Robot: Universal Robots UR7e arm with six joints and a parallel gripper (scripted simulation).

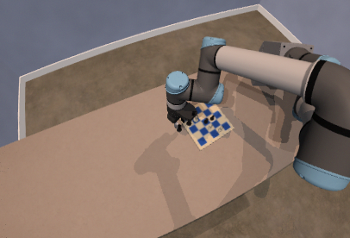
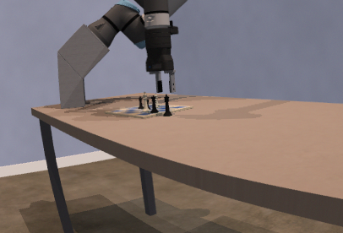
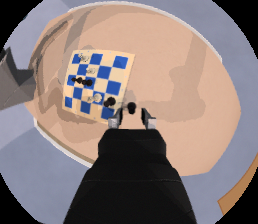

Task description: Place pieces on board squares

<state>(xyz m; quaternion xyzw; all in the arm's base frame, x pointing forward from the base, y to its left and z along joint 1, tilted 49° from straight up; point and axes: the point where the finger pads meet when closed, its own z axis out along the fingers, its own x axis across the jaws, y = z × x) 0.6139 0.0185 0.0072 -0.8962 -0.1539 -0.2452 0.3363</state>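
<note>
My gripper is now 6 cm above the black king. The rest, counted from my hand: white king (10 cm behind, 5 cm below, 2 cm to the right); chessboard (14 cm behind, 8 cm below, 1 cm to the left); white bishop (20 cm behind, 7 cm to the left, 6 cm below).
</note>
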